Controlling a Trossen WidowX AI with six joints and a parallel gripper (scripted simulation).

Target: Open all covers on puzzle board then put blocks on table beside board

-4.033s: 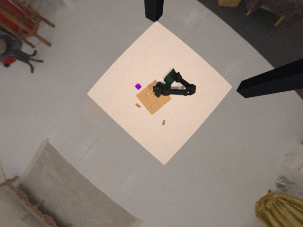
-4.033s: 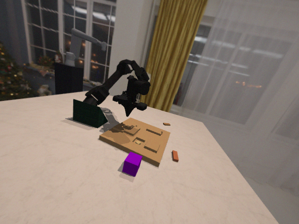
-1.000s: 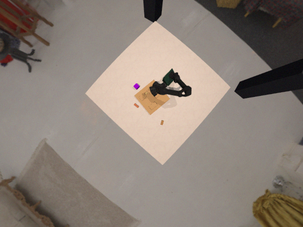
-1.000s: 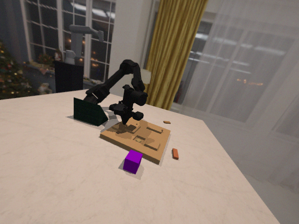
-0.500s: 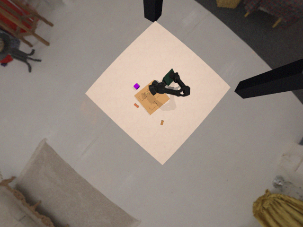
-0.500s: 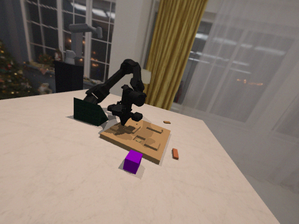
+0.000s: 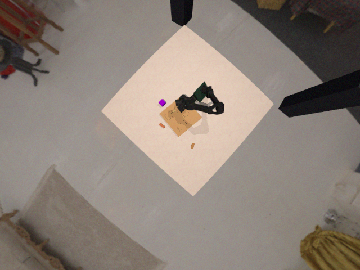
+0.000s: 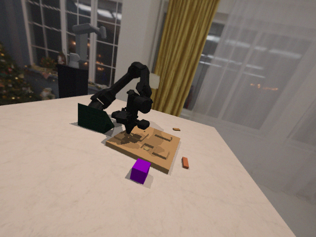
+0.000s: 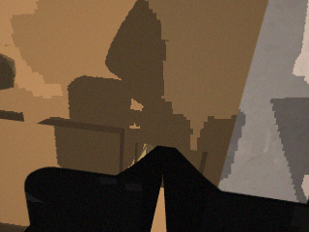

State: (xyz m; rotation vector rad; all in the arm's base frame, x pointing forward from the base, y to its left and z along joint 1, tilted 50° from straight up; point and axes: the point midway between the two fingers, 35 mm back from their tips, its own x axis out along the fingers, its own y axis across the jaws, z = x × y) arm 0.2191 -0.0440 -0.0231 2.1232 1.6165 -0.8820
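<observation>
Right now the tan puzzle board is 100 mm ahead of my gripper tip and 10 mm to the left of it. The rest, counted from my gripper tip: purple cube 210 mm to the right, 110 mm ahead; then orange block 300 mm ahead, 90 mm to the right, 20 mm below.
</observation>
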